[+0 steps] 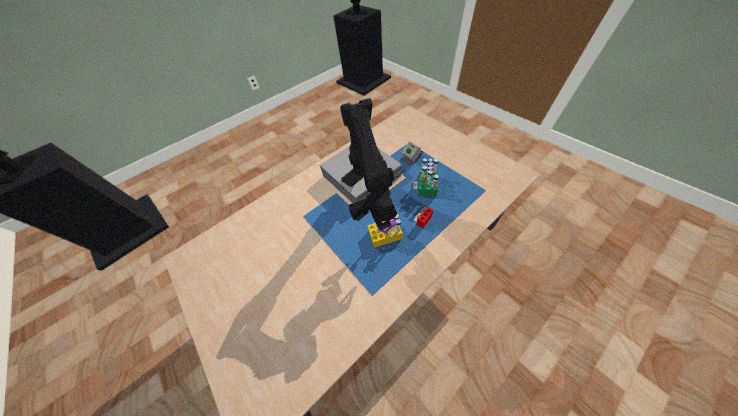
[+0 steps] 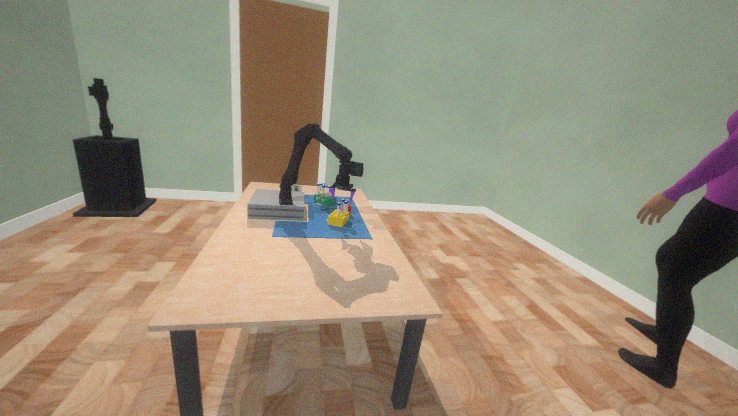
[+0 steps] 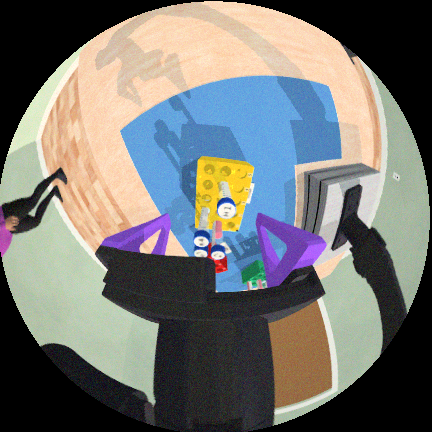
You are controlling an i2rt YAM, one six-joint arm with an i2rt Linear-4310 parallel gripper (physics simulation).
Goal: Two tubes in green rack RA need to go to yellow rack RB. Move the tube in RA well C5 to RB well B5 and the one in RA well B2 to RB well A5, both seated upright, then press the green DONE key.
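Frame: origin at the arm's base, x left, y ahead, z down, level; millimetres.
Seen in the pictures: gripper, fingertip midpoint: [image 1: 380,223] [image 2: 341,201] [image 3: 212,217]; arm's base, origin of the base link: [image 1: 360,171] [image 2: 285,199] [image 3: 345,220].
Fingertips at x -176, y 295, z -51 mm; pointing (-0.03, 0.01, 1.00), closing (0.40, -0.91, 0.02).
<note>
Offsets run from my fingertips to a thing's top centre. "pt": to the spot under its first point. Level surfaces: height alone.
My gripper [image 1: 390,225] [image 2: 342,194] [image 3: 212,217] is open, its purple fingers wide apart above the yellow rack RB {dy -3, dx +23, dz +81 mm} [image 1: 386,240] [image 2: 338,221] [image 3: 216,178]. RB holds several tubes. One white-and-blue cap {pt dy -17, dx -2, dz +7 mm} [image 3: 226,207] shows near the line between the fingertips; further caps {pt dy +29, dx +29, dz +7 mm} [image 3: 201,239] {pt dy +19, dx +61, dz +6 mm} [image 3: 218,252] show closer to the gripper body. Several RB wells are empty; well labels are too small to read. Green rack RA {dy -28, dx +367, dz +81 mm} [image 1: 427,191] [image 2: 324,202] [image 3: 253,271] holds several capped tubes. The green DONE key {pt dy -213, dx +447, dz +62 mm} [image 1: 408,150] sits on a grey box {dy -212, dx +473, dz +48 mm} [image 1: 412,156].
A small red rack {dy +81, dx +192, dz +81 mm} [image 1: 424,217] [image 2: 349,208] [image 3: 220,265] stands between RA and RB on the blue mat {dz +132 mm} [image 1: 335,232] [image 2: 289,229] [image 3: 270,110]. The arm's grey base [image 1: 335,174] [image 2: 276,209] [image 3: 370,181] stands beside the mat. A person [image 2: 687,248] stands away from the table.
</note>
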